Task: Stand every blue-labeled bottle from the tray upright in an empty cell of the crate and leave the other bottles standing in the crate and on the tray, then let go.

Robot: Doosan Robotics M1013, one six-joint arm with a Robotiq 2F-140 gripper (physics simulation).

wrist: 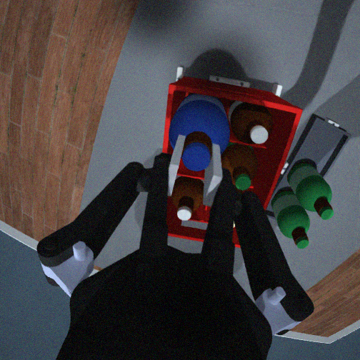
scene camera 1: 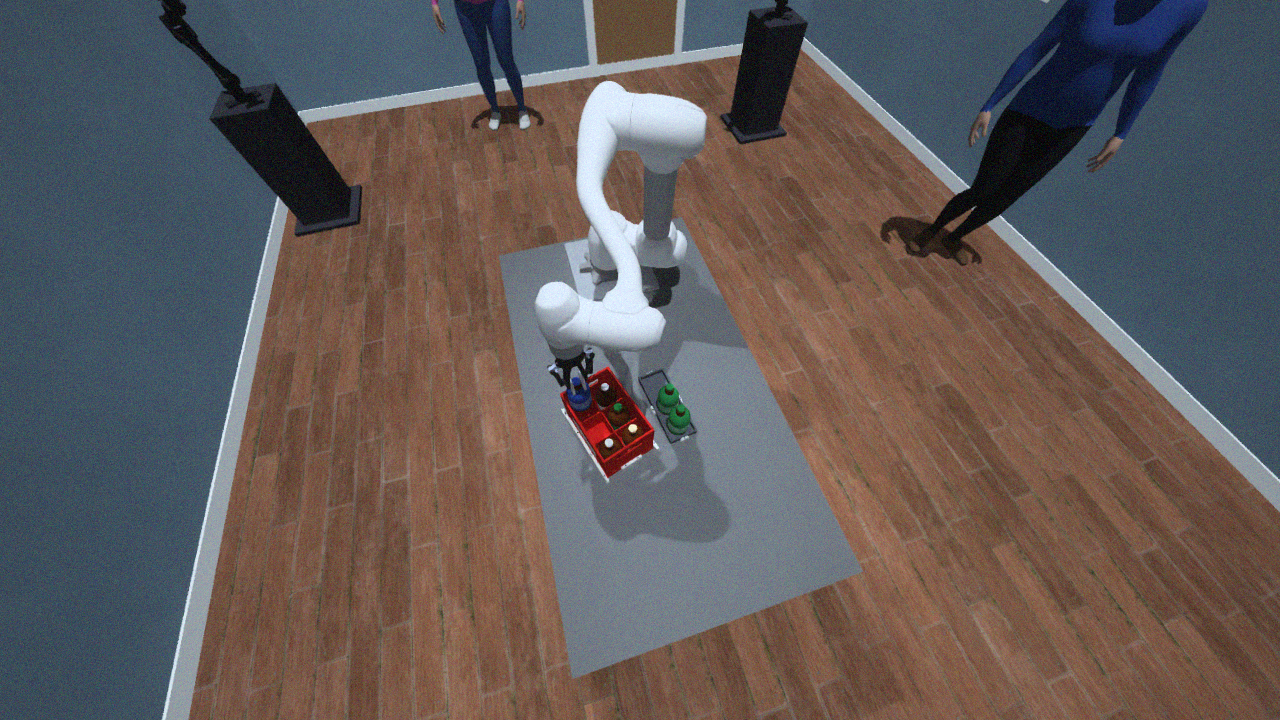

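Seen in the pictures: gripper, fingertip midpoint: [scene camera 1: 578, 388]; arm's base at its link origin: [scene camera 1: 608, 265].
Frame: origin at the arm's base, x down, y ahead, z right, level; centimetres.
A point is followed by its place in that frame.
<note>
My gripper [scene camera 1: 577, 383] {z 25.9, x -22.3, y 66.9 cm} [wrist: 195, 151] is shut on the neck of a blue bottle [scene camera 1: 580, 398] {z 26.1, x -20.2, y 69.3 cm} [wrist: 200, 117]. It holds the bottle upright at a corner cell of the red crate [scene camera 1: 631, 454] {z 15.0, x -4.9, y 86.1 cm} [wrist: 235, 92]; the bottle's base is hidden, so its depth in the cell cannot be told. Brown bottles, one with a white cap [scene camera 1: 605, 392] {z 17.7, x -11.4, y 65.3 cm} [wrist: 250, 121], one with a green cap [scene camera 1: 617, 412] {z 15.9, x -11.5, y 73.4 cm} [wrist: 240, 160] and others, stand in other cells. The cell beside the blue bottle shows bare red in the scene view. Two green bottles [scene camera 1: 668, 399] {z -2.1, x -8.4, y 72.7 cm} [wrist: 310, 190] stand on the dark tray [scene camera 1: 656, 385] {z -2.0, x 2.7, y 61.2 cm} [wrist: 320, 137].
The tray lies beside the crate, a narrow gap apart, on a grey mat [scene camera 1: 698, 573] {z 5.7, x 3.3, y 124.7 cm} [wrist: 135, 65]. The crate's walls and dividers surround the held bottle closely. Two people and two black pedestals [scene camera 1: 286, 161] [scene camera 1: 765, 76] stand off the mat on the wooden floor.
</note>
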